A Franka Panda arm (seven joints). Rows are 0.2 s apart.
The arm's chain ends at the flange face. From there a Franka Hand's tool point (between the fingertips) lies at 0.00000 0.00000 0.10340 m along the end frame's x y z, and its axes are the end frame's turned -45 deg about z.
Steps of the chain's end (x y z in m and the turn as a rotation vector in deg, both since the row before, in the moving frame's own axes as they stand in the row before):
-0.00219 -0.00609 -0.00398 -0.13 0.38 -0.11
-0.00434 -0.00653 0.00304 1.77 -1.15 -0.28
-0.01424 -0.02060 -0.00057 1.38 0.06 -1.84
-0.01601 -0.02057 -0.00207 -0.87 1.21 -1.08
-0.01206 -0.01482 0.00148 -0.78 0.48 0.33
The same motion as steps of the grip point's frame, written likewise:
0.00308 -0.00520 -0.00398 -0.36 0.18 -0.11
0.00233 -0.01141 0.00297 2.06 0.44 -0.28
0.00631 -0.02635 -0.00060 0.93 1.02 -1.84
0.00368 -0.02322 -0.00210 -1.47 0.24 -1.08
0.00156 -0.01740 0.00147 -0.89 -0.21 0.33

